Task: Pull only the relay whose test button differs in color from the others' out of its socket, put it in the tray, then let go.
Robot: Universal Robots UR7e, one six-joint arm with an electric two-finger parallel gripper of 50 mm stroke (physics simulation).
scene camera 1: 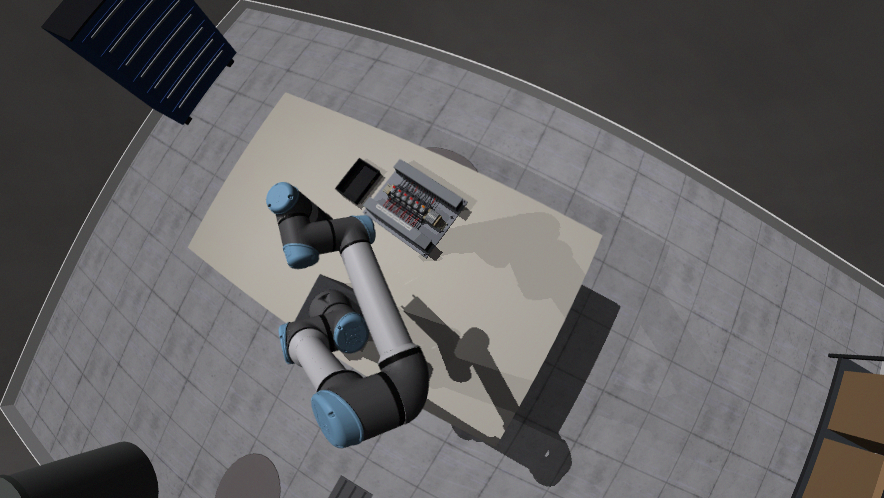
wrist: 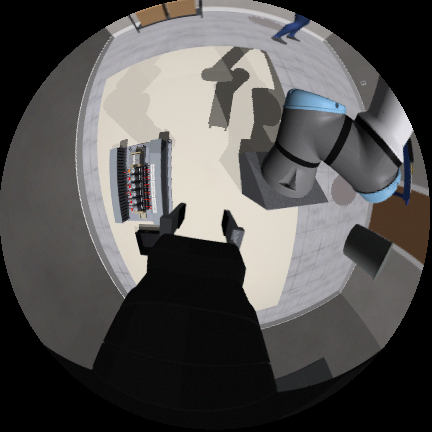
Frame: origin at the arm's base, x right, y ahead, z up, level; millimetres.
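Seen in the pictures: gripper, fingertip midpoint: (wrist: 203, 213); arm's base at its link origin: (scene camera 1: 330, 311) (wrist: 286, 174).
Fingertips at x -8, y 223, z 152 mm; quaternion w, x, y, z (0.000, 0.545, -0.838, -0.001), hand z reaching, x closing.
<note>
Pixels of each thing's middle, then the offset from my fingertips to it. "spot": a spot on its surface instead.
- relay with the orange button, body centre: (scene camera 1: 422, 210) (wrist: 133, 170) dx +148, dy +243, dz -269 mm
- black tray at a spot on its surface: (scene camera 1: 360, 180) spot: dx -157, dy +290, dz -313 mm
A grey relay panel (scene camera 1: 431, 184) (wrist: 115, 186) lies on the table with a row of several relays in their sockets. Most test buttons look red. The relay with the orange button (scene camera 1: 423, 207) (wrist: 130, 171) is in the row at the end toward the beige end block. The black tray (scene camera 1: 360, 180) (wrist: 145, 242) stands beside the panel's other end and looks empty; my gripper partly hides it in the wrist view. My gripper (wrist: 203, 213) is open with nothing between its fingers, high above the table and to the side of panel and tray. In the scene view the arm hides the fingers.
The arm's base (wrist: 292, 180) stands at the table edge (scene camera 1: 207, 258). Arm shadows fall across the table. A dark blue cabinet (scene camera 1: 151, 52), a shelf with brown boxes (scene camera 1: 856, 405) and a person's legs (wrist: 290, 31) are beyond the table.
</note>
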